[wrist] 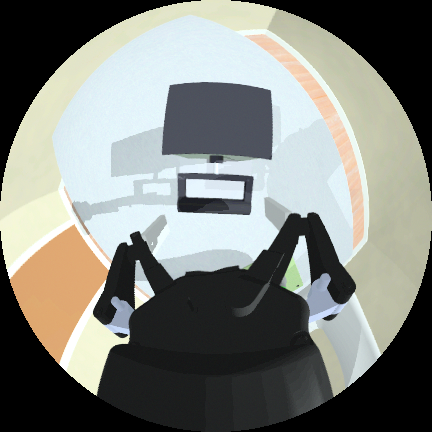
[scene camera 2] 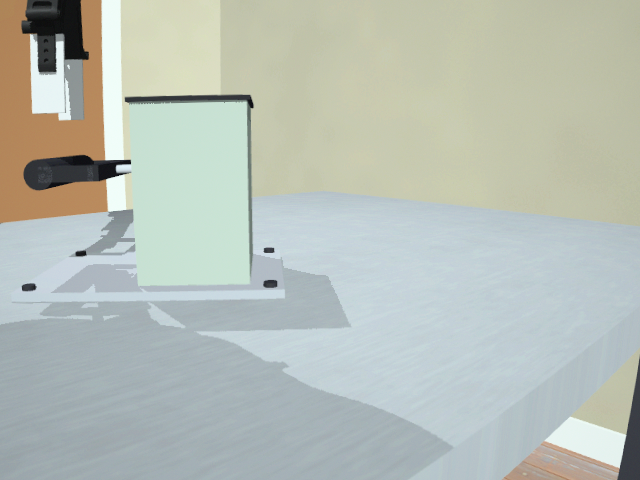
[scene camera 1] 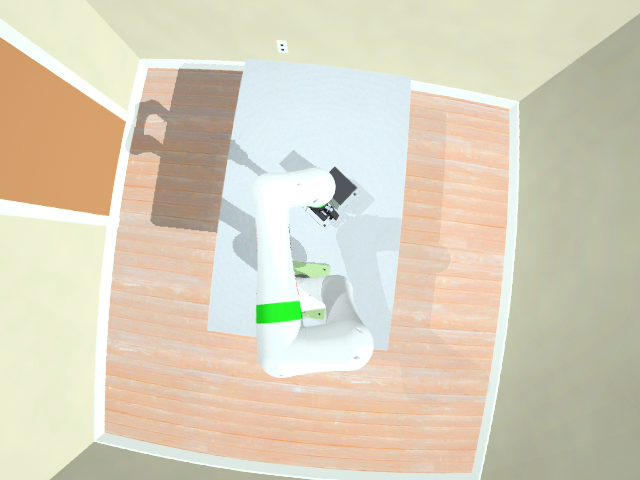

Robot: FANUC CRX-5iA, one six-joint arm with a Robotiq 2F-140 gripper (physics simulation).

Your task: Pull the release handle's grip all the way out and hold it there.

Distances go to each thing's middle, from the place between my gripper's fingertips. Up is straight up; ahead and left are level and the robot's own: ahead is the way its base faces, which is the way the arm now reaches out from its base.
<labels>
Now: hand 50 mm above the release handle grip (wrist: 184,204), 40 mm short of it and 10 mm to the left of it. Also, from my hand: base plate (wrist: 194,187) (150 mm below, 80 mm ahead, 40 mm to the right).
</labels>
